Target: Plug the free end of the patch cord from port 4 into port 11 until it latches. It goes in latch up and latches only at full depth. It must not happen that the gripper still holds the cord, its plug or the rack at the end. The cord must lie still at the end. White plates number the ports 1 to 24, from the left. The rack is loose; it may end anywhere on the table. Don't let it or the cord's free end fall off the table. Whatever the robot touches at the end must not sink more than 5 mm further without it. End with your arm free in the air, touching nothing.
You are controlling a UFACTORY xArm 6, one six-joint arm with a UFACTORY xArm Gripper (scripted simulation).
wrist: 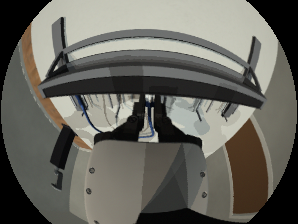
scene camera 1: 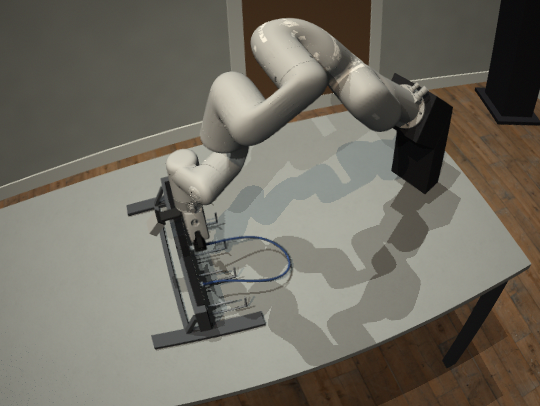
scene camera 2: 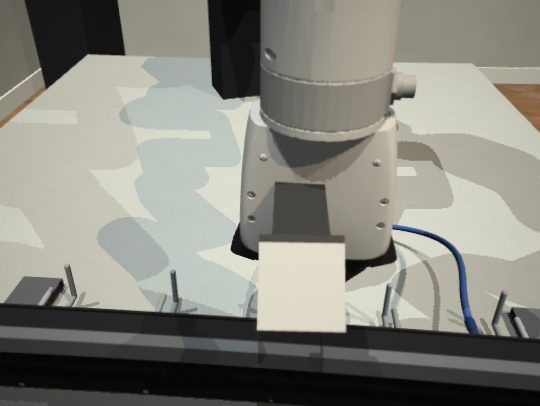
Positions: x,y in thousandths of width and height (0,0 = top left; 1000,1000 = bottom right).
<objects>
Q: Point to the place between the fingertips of the gripper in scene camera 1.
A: At 371,610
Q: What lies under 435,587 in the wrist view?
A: The gripper.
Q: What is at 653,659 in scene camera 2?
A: The gripper.
</objects>
